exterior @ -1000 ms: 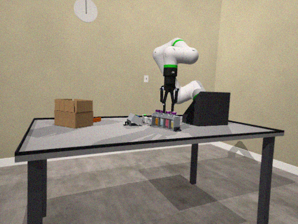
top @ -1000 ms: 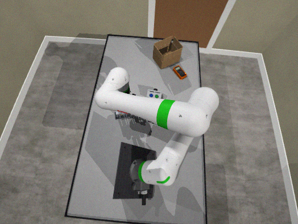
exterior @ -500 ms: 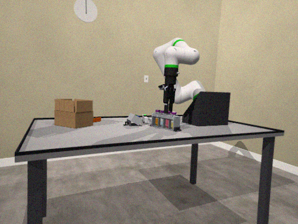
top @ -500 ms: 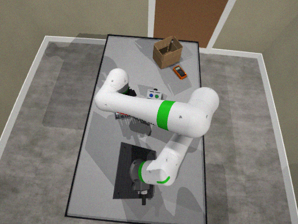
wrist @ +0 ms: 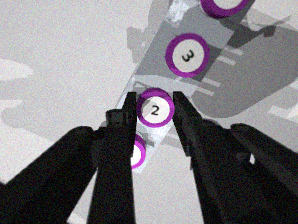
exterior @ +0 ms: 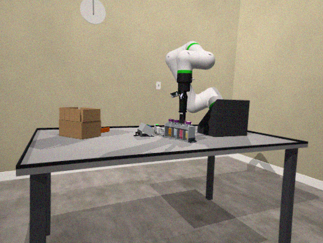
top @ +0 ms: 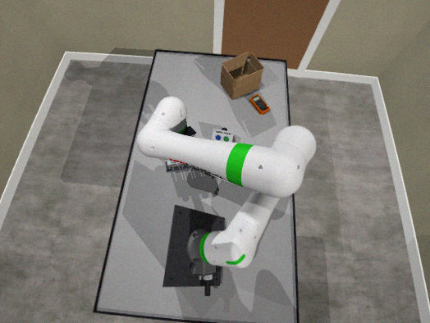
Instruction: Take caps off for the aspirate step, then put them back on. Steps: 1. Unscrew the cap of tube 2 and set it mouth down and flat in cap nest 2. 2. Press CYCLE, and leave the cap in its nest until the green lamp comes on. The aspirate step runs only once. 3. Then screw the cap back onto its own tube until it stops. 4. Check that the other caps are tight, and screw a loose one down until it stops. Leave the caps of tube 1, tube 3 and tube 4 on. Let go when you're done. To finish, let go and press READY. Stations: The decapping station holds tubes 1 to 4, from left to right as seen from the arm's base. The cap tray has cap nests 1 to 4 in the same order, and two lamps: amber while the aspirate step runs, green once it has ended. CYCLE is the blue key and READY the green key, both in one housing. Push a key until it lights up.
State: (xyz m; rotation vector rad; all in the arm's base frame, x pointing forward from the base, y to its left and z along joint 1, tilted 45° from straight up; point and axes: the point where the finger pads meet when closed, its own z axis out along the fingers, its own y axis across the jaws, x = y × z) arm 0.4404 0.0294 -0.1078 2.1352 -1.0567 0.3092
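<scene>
Now: hand 50 mm to the right of the cap 1, 30 mm above it and 10 mm past it. From my hand the other things lie so: cap 3: 50 mm to the right, 30 mm below, 10 mm ahead; then purple cap marked 2: 30 mm below; then cap 4: 100 mm to the right, 30 mm below, 20 mm ahead.
</scene>
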